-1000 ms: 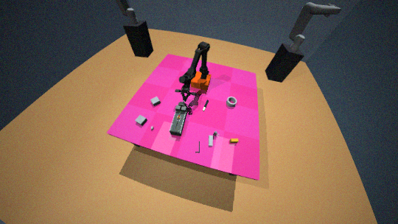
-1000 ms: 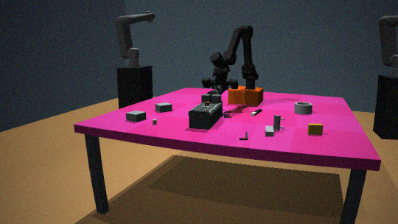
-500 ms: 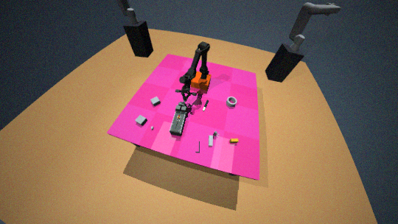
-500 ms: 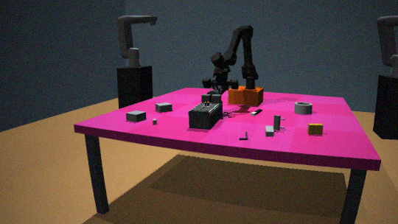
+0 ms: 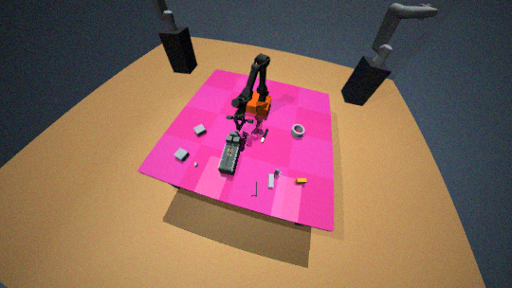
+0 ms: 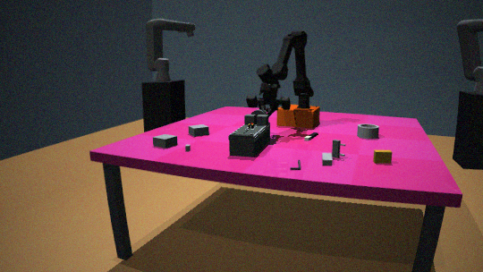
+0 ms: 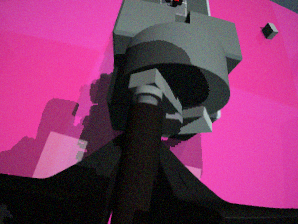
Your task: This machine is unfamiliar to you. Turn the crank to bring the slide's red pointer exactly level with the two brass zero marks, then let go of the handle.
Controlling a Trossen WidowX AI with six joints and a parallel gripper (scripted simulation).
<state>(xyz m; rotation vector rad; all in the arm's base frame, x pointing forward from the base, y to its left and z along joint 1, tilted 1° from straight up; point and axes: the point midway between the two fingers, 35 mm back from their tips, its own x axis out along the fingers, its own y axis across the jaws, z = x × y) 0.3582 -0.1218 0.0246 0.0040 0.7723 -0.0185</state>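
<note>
My gripper tip is now 15 cm short of the red pointer and 2 cm to the left of it. Round my gripper tip: small cube 27 cm ahead, 23 cm to the right, 8 cm below; black-and-white stick 19 cm to the left, 8 cm below, 5 cm behind; dark crank handle 3 cm above, 2 cm behind.
</note>
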